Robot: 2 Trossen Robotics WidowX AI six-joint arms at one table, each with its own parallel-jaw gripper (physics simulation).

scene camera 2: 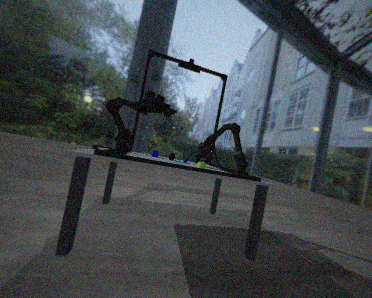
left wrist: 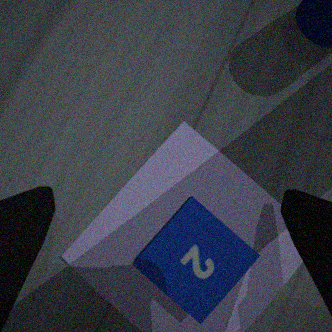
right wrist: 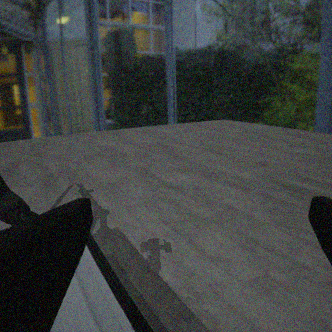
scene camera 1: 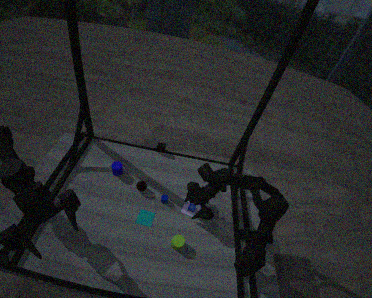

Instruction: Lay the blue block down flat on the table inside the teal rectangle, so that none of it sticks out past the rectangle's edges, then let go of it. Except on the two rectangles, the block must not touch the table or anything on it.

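Seen in the pictures: left gripper, fingertip midpoint: (left wrist: 170,199) (scene camera 1: 188,210); right gripper, fingertip midpoint: (scene camera 2: 173,108) (right wrist: 201,208) (scene camera 1: 59,244); left arm's base at its link origin: (scene camera 2: 240,173) (scene camera 1: 244,268); right arm's base at its link origin: (scene camera 2: 119,150).
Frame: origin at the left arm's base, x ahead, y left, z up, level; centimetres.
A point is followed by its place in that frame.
The blue block (scene camera 1: 192,207) @(y -30.5, x 15.7, z 0.0 cm) (left wrist: 200,230) @(y -30.8, x 16.8, z 0.0 cm), marked with a 2 on top, lies on the lavender rectangle (scene camera 1: 185,212) @(y -29.2, x 19.0, z -1.8 cm) (left wrist: 175,155) @(y -29.6, x 19.7, z -1.8 cm). The teal rectangle (scene camera 1: 145,218) @(y -28.1, x 37.6, z -1.8 cm) lies to the left of it in scene camera 1, with nothing on it. My left gripper (scene camera 1: 195,207) (left wrist: 170,199) @(y -29.6, x 17.7, z -0.5 cm) is open, low over the block, its fingers on either side of it and apart from it. In the left wrist view the block's corners point up, down and sideways. My right gripper (scene camera 1: 58,243) @(y -8.3, x 59.0, z 32.5 cm) (right wrist: 201,208) @(y -8.3, x 59.0, z 32.5 cm) is open and empty, raised at the table's left side in scene camera 1, far from the block.
A small blue cylinder (scene camera 1: 164,199) @(y -35.3, x 28.4, z 1.2 cm) (scene camera 2: 185,161) @(y -35.1, x 28.6, z -0.4 cm) (left wrist: 320,22) @(y -35.4, x 26.8, z -0.6 cm) stands near the lavender rectangle. A dark round object (scene camera 1: 141,185) @(y -42.6, x 38.6, z 2.8 cm) (scene camera 2: 172,156) @(y -41.6, x 38.7, z 1.7 cm) and a larger blue cylinder (scene camera 1: 117,168) @(y -52.6, x 49.9, z 3.5 cm) (scene camera 2: 155,153) @(y -52.1, x 50.9, z 1.2 cm) stand farther left. A lime cylinder (scene camera 1: 178,241) @(y -15.0, x 25.7, z 2.5 cm) (scene camera 2: 201,165) @(y -13.3, x 27.0, z 0.2 cm) stands below the rectangles in scene camera 1.
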